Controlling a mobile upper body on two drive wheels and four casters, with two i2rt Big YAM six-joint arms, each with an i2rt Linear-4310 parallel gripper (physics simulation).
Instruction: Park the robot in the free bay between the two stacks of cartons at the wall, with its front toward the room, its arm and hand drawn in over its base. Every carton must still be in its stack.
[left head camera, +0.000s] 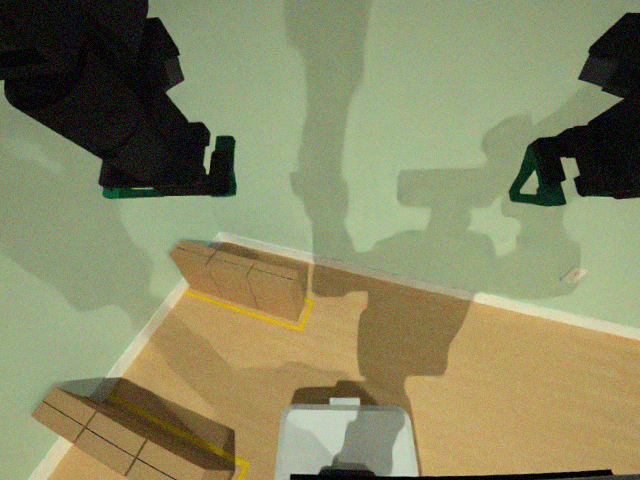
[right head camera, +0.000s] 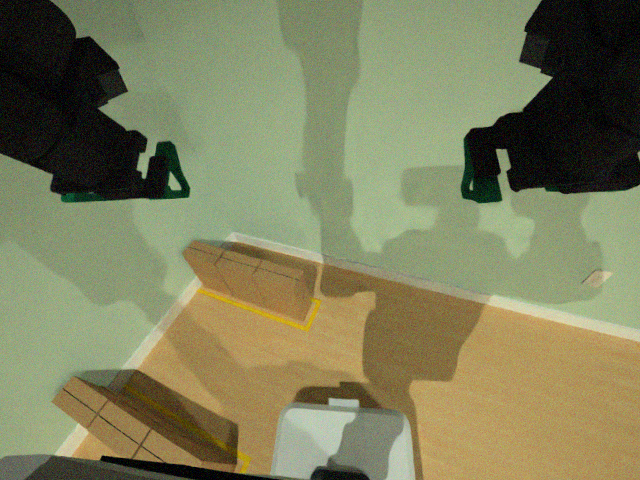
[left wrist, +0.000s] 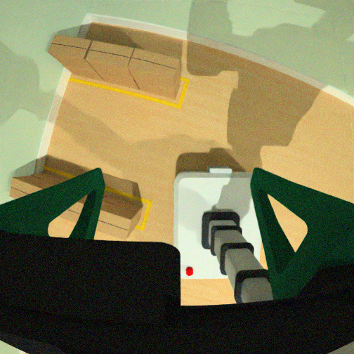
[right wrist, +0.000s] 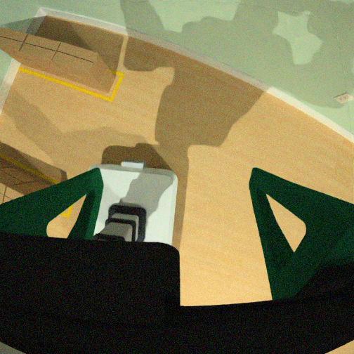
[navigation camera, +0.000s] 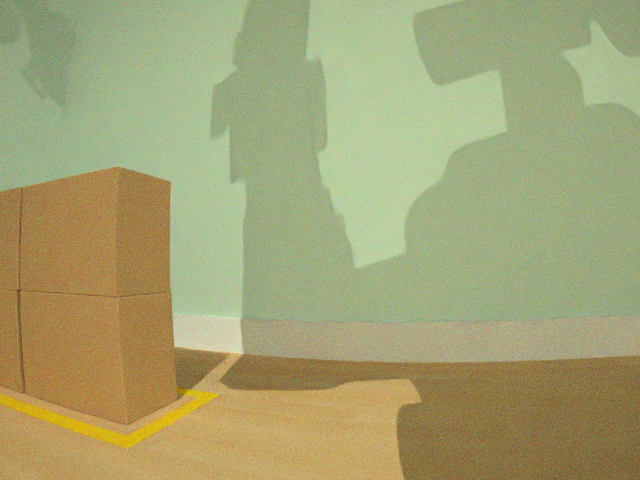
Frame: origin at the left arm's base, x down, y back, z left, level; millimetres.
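Where they show: left gripper, fingertip midpoint: (left head camera: 199, 191) (right head camera: 157, 193); right gripper, fingertip midpoint: (left head camera: 545, 193) (right head camera: 504, 189).
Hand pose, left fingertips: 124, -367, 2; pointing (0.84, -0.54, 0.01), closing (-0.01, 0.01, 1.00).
Each offset is from my left fingertips to the top centre of the thing, as dx, dy, dz. Level surfaces: height alone.
The upper carton stack {+925, -533, +141} (left head camera: 268, 284) (right head camera: 279, 291) (left wrist: 155, 75) (right wrist: 75, 62) (navigation camera: 77, 232) stands upright, two layers high. The lower carton stack (left head camera: 113, 439) (right head camera: 129, 428) (left wrist: 117, 210) (right wrist: 25, 177) stands nearer the base, partly cut off or covered in several views. The bay floor {dx +1285} (left head camera: 191, 351) (left wrist: 110, 130) lies between them. The white base (left head camera: 305, 428) (right head camera: 294, 439) (left wrist: 200, 195) (right wrist: 160, 200) is right of the stacks' near ends, outside the bay, its front edge toward the upper wall. My left gripper (right head camera: 126, 193) (left wrist: 177, 175) and right gripper (right head camera: 522, 190) (right wrist: 176, 171) are open and empty, held forward, high above the floor.
Yellow tape (left head camera: 242, 312) (navigation camera: 67, 422) edges the stacks. A white skirting board (left head camera: 558, 316) (navigation camera: 465, 341) runs along the wall ahead; another (left head camera: 139, 335) runs behind the stacks. A small wall plate {+828, -488, -1404} (left head camera: 573, 274) (right wrist: 343, 97) is at the right. Robot shadows cross wall and floor.
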